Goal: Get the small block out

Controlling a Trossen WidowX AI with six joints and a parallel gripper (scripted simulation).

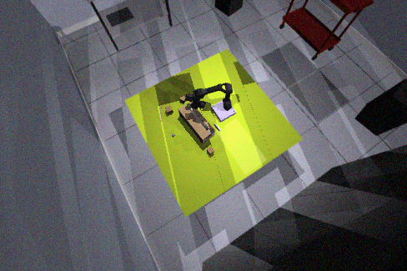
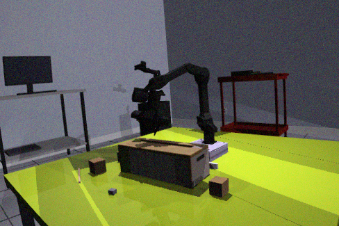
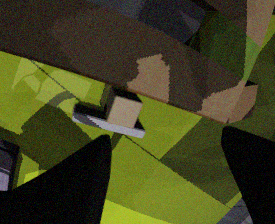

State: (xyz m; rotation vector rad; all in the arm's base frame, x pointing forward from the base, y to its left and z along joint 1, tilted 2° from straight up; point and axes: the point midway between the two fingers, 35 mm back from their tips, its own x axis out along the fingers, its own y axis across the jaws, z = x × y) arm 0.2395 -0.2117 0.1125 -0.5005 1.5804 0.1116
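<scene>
My gripper tip is now 130 mm above the tan block, 40 mm past it and 10 mm to the left of it. Also, from my gripper tip: long brown box 140 mm to the left, 80 mm below, 60 mm ahead; thin stick 280 mm ahead, 210 mm to the right, 140 mm below.
</scene>
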